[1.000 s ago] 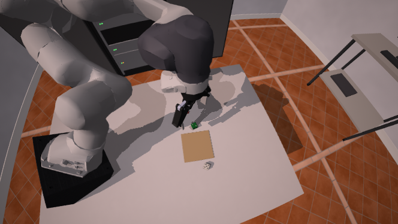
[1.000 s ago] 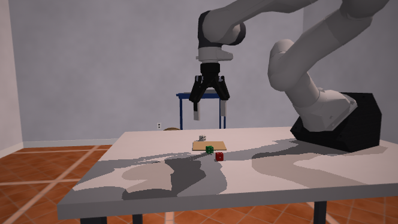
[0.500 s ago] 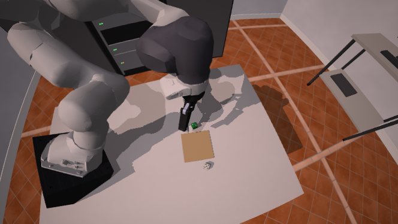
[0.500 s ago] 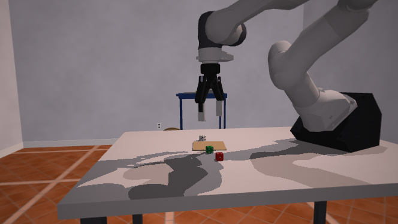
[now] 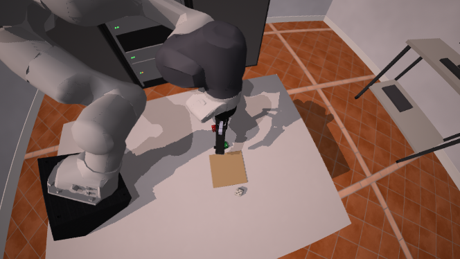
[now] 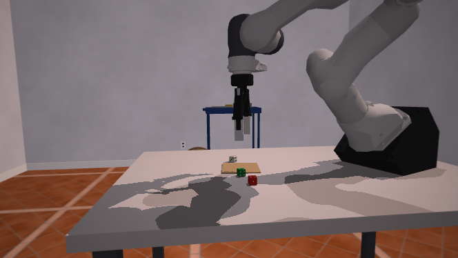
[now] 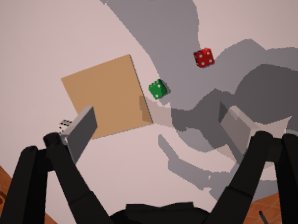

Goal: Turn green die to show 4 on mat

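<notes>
Now: the green die 130 mm below my hand and 10 mm ahead of it. From my hand the other things lie so: white die (200 mm to the right, 130 mm below, 60 mm ahead); then tan mat (140 mm below, 100 mm to the right, 20 mm ahead); then red die (130 mm below, 90 mm to the left, 30 mm behind).
</notes>
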